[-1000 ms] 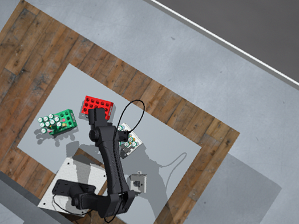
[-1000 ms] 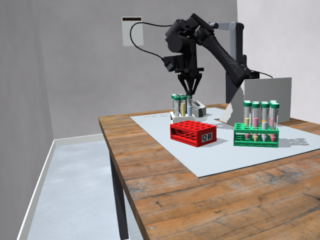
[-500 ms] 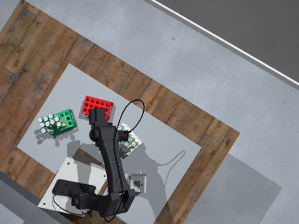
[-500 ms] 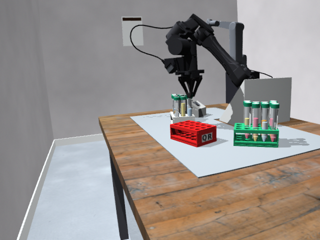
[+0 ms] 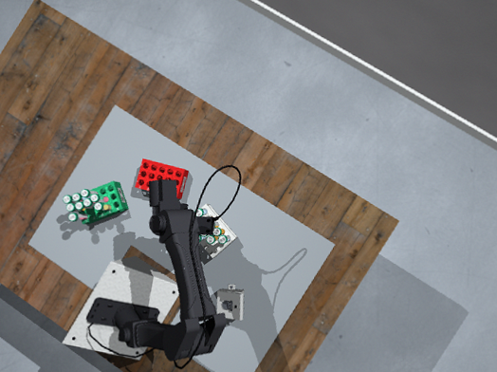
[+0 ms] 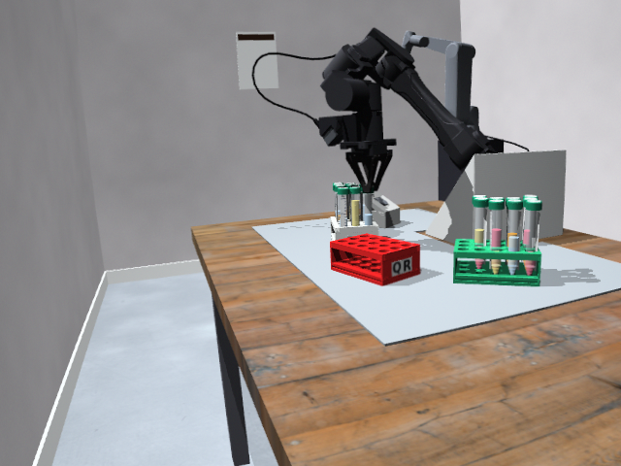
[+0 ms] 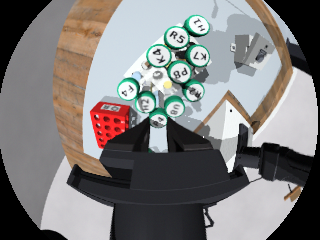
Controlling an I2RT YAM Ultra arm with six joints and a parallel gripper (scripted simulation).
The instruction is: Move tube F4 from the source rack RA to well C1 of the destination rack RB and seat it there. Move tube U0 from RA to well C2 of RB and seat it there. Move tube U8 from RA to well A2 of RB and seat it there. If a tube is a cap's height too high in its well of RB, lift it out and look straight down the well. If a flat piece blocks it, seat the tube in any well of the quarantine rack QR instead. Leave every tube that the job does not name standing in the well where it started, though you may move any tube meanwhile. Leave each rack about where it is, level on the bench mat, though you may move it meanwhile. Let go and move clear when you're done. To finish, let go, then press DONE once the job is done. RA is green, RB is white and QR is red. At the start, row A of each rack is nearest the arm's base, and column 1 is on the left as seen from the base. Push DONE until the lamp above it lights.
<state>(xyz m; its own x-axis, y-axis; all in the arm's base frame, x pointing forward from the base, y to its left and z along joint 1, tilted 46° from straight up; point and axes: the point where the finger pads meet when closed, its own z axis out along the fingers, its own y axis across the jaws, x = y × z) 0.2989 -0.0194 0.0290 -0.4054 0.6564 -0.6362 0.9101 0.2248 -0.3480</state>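
Right now the tube is 60 mm below my hand and 10 mm to the right of it. The rest, counted from my hand: red rack QR (130 mm to the left, 100 mm below, 70 mm ahead); then tube with yellow filling (60 mm below, 30 mm ahead, 20 mm to the right); then white rack RB (100 mm below, 60 mm to the right, 10 mm ahead).
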